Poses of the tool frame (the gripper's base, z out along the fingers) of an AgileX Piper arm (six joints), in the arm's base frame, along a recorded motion.
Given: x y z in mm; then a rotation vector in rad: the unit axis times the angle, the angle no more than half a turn.
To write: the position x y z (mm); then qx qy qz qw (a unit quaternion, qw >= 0). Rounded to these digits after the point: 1 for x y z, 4 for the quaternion.
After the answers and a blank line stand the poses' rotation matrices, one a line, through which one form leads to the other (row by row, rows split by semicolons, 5 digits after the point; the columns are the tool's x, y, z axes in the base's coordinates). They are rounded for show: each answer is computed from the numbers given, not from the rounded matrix.
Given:
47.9 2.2 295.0 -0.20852 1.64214 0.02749
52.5 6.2 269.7 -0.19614 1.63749 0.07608
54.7 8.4 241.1 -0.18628 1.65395 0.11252
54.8 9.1 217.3 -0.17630 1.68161 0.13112
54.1 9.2 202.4 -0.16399 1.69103 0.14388
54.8 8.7 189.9 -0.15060 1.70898 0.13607
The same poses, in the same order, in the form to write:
47.9 2.2 295.0 -0.0928 0.7305 0.0122 0.6765
52.5 6.2 269.7 -0.0873 0.7289 0.0339 0.6782
54.7 8.4 241.1 -0.0827 0.7344 0.0500 0.6718
54.8 9.1 217.3 -0.0780 0.7436 0.0580 0.6615
54.1 9.2 202.4 -0.0724 0.7468 0.0635 0.6581
54.8 8.7 189.9 -0.0663 0.7529 0.0599 0.6521

-0.06745 -0.15205 0.98607; -0.11896 0.98249 0.14336; -0.99061 -0.10764 -0.08436
-0.06482 -0.17321 0.98275; -0.08134 0.98246 0.16779; -0.99458 -0.06906 -0.07777
-0.08357 -0.18861 0.97849; -0.05435 0.98133 0.18451; -0.99502 -0.03776 -0.09226
-0.11262 -0.19265 0.97478; -0.03923 0.98112 0.18937; -0.99286 -0.01691 -0.11806
-0.12336 -0.19178 0.97365; -0.02453 0.98144 0.19021; -0.99206 -0.00042 -0.12577
-0.14083 -0.17807 0.97389; -0.02172 0.98401 0.17678; -0.98980 0.00374 -0.14244

